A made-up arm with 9 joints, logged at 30 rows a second.
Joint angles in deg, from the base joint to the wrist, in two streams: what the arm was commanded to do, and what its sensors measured. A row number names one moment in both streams.
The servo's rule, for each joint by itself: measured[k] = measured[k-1] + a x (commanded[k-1-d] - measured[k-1]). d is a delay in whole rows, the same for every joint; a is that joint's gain. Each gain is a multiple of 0.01, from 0.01 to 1. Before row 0 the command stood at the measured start. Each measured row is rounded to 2 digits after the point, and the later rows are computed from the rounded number. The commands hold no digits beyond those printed.
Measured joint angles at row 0: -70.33 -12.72 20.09 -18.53 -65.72 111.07 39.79 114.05 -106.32
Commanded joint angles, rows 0 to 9: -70.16 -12.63 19.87 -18.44 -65.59 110.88 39.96 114.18 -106.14; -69.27 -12.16 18.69 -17.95 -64.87 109.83 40.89 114.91 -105.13; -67.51 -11.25 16.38 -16.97 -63.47 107.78 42.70 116.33 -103.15; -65.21 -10.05 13.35 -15.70 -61.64 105.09 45.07 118.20 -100.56; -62.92 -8.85 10.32 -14.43 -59.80 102.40 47.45 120.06 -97.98; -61.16 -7.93 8.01 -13.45 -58.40 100.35 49.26 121.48 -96.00; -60.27 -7.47 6.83 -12.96 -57.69 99.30 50.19 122.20 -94.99; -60.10 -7.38 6.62 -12.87 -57.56 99.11 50.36 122.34 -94.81; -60.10 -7.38 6.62 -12.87 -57.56 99.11 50.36 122.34 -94.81; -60.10 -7.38 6.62 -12.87 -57.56 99.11 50.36 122.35 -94.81
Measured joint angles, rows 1 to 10: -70.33 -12.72 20.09 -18.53 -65.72 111.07 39.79 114.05 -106.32; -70.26 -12.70 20.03 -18.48 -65.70 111.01 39.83 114.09 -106.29; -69.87 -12.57 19.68 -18.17 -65.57 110.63 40.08 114.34 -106.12; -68.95 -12.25 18.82 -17.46 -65.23 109.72 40.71 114.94 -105.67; -67.49 -11.72 17.40 -16.42 -64.66 108.24 41.76 115.92 -104.90; -65.71 -11.03 15.56 -15.25 -63.88 106.37 43.13 117.16 -103.86; -63.94 -10.29 13.60 -14.19 -63.00 104.44 44.60 118.46 -102.68; -62.51 -9.61 11.84 -13.46 -62.15 102.80 45.94 119.58 -101.53; -61.57 -9.07 10.48 -13.11 -61.42 101.62 47.00 120.41 -100.52; -61.00 -8.66 9.48 -12.97 -60.80 100.82 47.81 120.99 -99.66
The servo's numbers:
d 1
a 0.39 0.24 0.26 0.59 0.16 0.32 0.24 0.30 0.15

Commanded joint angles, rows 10 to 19: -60.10 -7.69 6.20 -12.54 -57.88 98.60 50.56 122.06 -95.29; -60.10 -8.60 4.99 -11.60 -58.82 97.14 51.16 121.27 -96.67; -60.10 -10.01 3.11 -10.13 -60.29 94.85 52.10 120.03 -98.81; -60.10 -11.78 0.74 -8.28 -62.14 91.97 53.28 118.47 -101.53; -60.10 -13.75 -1.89 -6.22 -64.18 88.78 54.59 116.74 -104.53; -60.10 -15.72 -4.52 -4.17 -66.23 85.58 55.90 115.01 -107.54; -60.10 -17.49 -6.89 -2.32 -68.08 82.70 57.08 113.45 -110.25; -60.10 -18.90 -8.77 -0.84 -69.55 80.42 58.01 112.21 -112.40; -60.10 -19.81 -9.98 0.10 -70.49 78.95 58.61 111.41 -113.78; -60.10 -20.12 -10.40 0.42 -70.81 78.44 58.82 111.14 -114.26
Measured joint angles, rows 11 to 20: -60.65 -8.35 8.74 -12.91 -60.28 100.27 48.42 121.40 -98.93; -60.44 -8.19 8.08 -12.69 -59.90 99.74 48.93 121.60 -98.38; -60.31 -8.29 7.28 -12.05 -59.73 98.91 49.47 121.50 -98.12; -60.23 -8.70 6.20 -10.92 -59.82 97.61 50.10 121.06 -98.22; -60.18 -9.44 4.78 -9.36 -60.19 95.81 50.86 120.28 -98.72; -60.15 -10.47 3.05 -7.51 -60.83 93.56 51.76 119.22 -99.59; -60.13 -11.73 1.08 -5.54 -61.69 91.01 52.75 117.96 -100.78; -60.12 -13.11 -0.99 -3.64 -62.71 88.35 53.79 116.61 -102.20; -60.11 -14.50 -3.01 -1.99 -63.80 85.81 54.80 115.29 -103.73; -60.11 -15.77 -4.82 -0.76 -64.87 83.61 55.71 114.13 -105.24
